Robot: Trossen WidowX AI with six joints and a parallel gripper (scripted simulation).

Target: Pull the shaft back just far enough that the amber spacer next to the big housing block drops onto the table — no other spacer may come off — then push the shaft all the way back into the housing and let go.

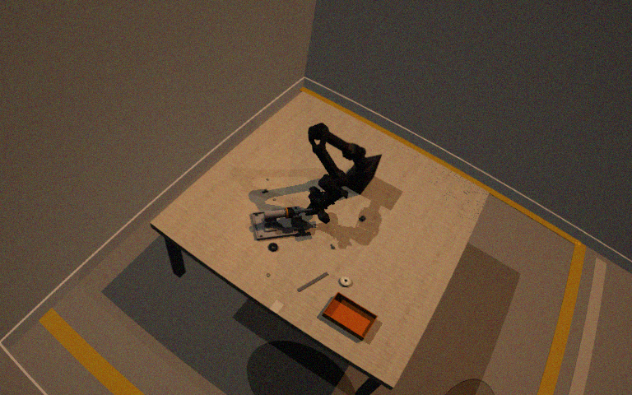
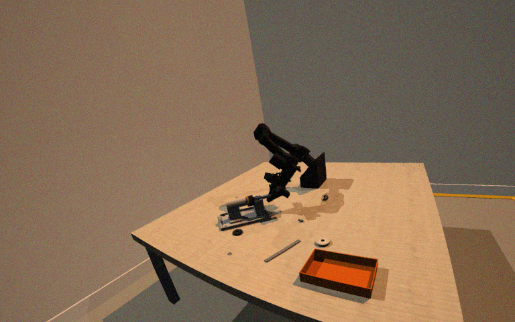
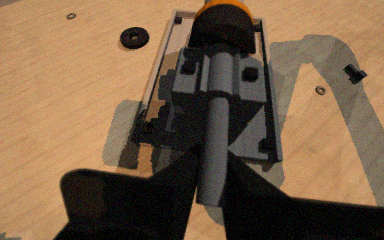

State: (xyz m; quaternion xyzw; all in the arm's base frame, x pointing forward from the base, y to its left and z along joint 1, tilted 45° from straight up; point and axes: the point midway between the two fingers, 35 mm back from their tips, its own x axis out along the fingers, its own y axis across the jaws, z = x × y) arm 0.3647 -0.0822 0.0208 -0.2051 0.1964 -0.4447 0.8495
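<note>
The grey shaft is 3 cm to the right of my gripper tip, 3 cm ahead of it and 2 cm above it. The rest, counted from my gripper tip: dark spacer: 5 cm to the right, 5 cm ahead, 2 cm above; then grey bar: 25 cm ahead, 21 cm to the left, 5 cm below; then amber spacer: 7 cm ahead, 6 cm to the right, 2 cm above.
</note>
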